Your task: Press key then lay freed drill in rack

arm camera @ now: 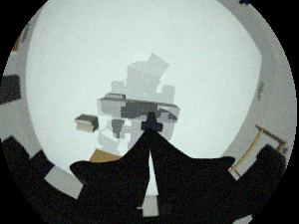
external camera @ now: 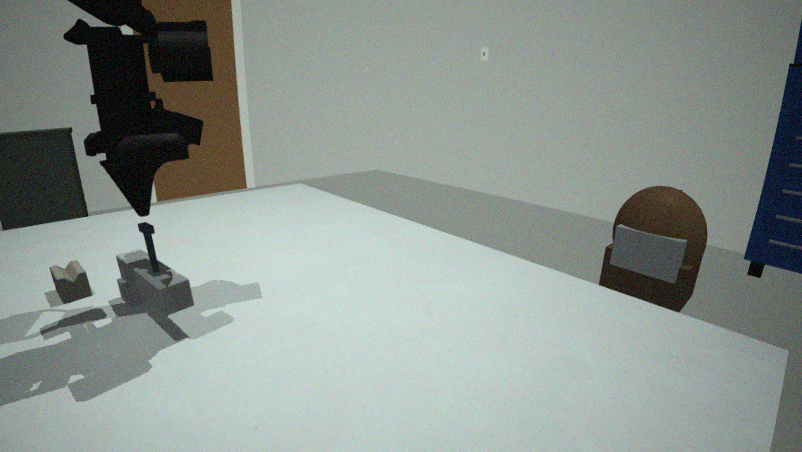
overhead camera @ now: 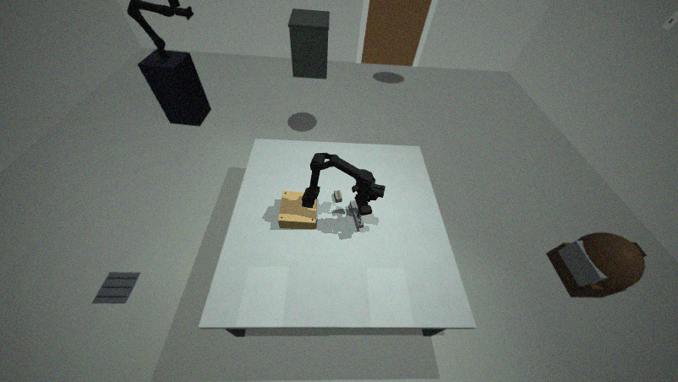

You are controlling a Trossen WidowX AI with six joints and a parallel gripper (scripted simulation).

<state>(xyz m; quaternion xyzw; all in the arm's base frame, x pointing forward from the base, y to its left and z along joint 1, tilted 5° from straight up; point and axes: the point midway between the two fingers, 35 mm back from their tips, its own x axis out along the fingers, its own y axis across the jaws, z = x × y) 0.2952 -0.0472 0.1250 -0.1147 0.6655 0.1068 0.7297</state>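
The small blue key is 4 cm below my gripper tip and 1 cm to the right of it. From my gripper tip the other things lie so: drill: 9 cm below, 4 cm to the left, 1 cm behind; rack: 16 cm to the left, 13 cm behind, 12 cm below; grey housing: 10 cm below, 2 cm to the left, 1 cm behind.
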